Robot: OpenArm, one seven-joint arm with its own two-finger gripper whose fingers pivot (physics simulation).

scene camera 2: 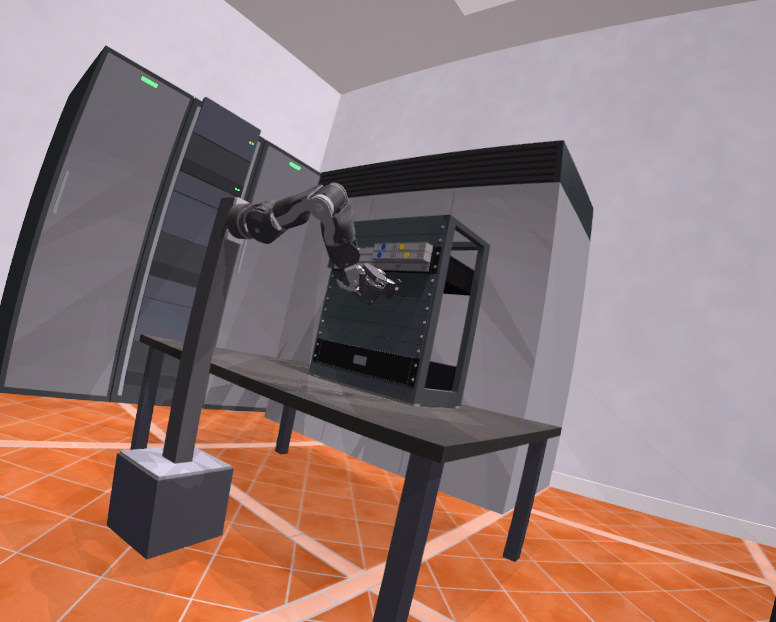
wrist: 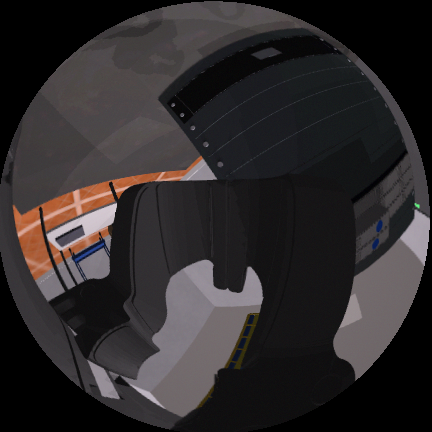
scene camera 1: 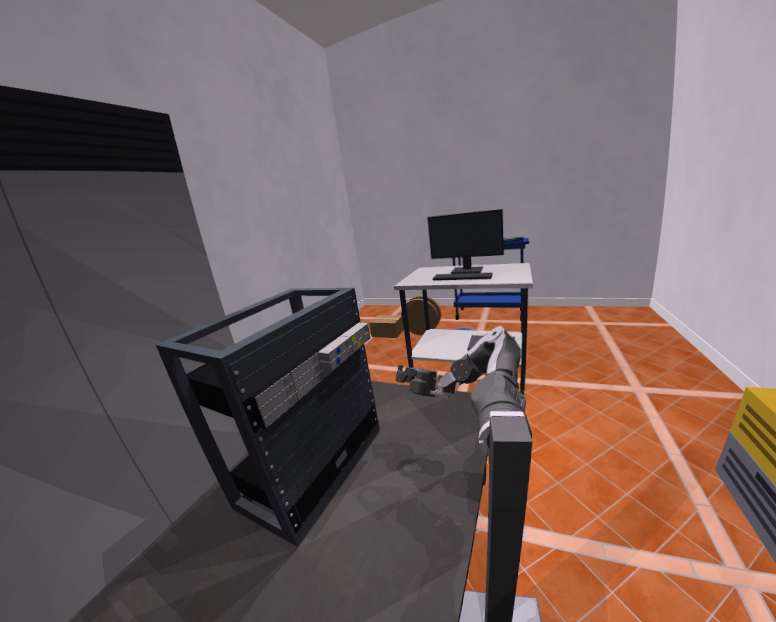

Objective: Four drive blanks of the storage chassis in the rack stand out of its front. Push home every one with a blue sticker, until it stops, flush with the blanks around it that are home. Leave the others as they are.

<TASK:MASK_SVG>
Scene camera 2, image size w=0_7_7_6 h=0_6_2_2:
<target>my gripper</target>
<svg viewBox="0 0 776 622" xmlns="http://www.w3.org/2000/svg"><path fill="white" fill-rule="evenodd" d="M365 263L362 267L365 270L363 279L356 291L350 292L369 305L375 304L381 292L386 293L388 300L393 299L402 281L396 279L394 282L387 279L387 274L384 271Z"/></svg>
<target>rack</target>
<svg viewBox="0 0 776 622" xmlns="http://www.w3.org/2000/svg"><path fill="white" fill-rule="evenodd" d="M490 245L452 215L355 221L355 238L360 249L360 259L356 265L362 268L365 263L384 271L387 274L387 279L394 282L396 279L400 279L402 283L393 299L388 300L386 293L381 292L375 304L369 305L361 301L355 294L339 287L336 280L342 269L333 263L309 375L321 376L406 401L411 406L420 407L420 404L460 408L476 331ZM443 294L470 296L456 367L430 361ZM451 250L478 250L475 269L469 268L450 256ZM455 230L471 242L453 242Z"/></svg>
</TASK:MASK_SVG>
